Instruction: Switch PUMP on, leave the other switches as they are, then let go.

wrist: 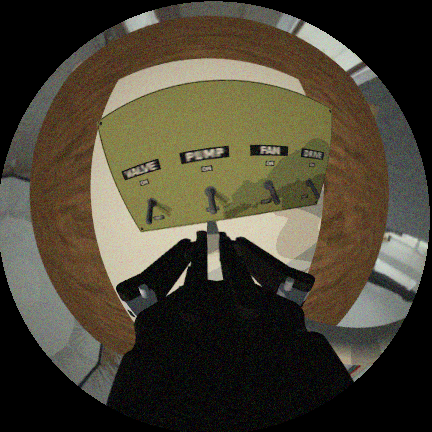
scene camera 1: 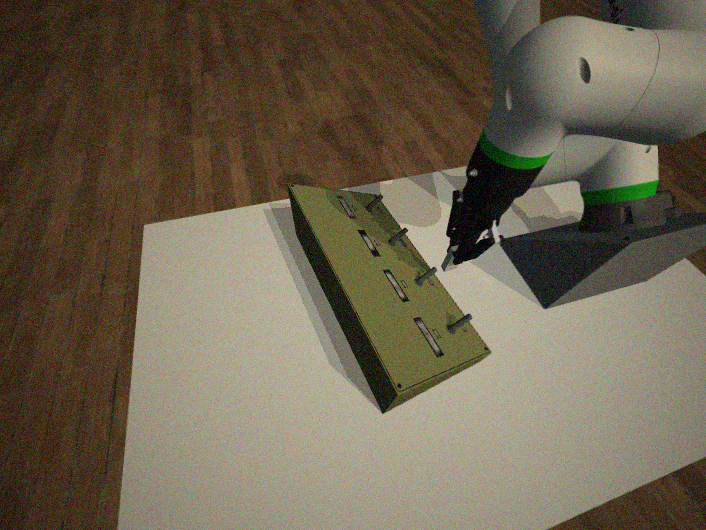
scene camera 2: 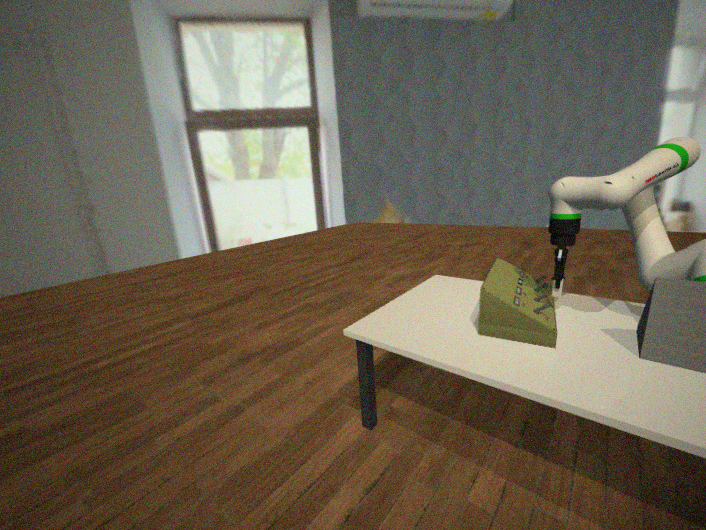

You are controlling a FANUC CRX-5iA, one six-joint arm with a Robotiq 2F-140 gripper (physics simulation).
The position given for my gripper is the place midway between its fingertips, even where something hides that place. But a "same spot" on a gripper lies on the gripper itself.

My gripper shows in the wrist view, in scene camera 1 and in scene camera 2 [556, 296]. The same spot on an olive sloped switch panel: [wrist: 233, 137] is [scene camera 1: 375, 266]. One and the same spot on my gripper: [scene camera 1: 463, 247] is [wrist: 194, 246].
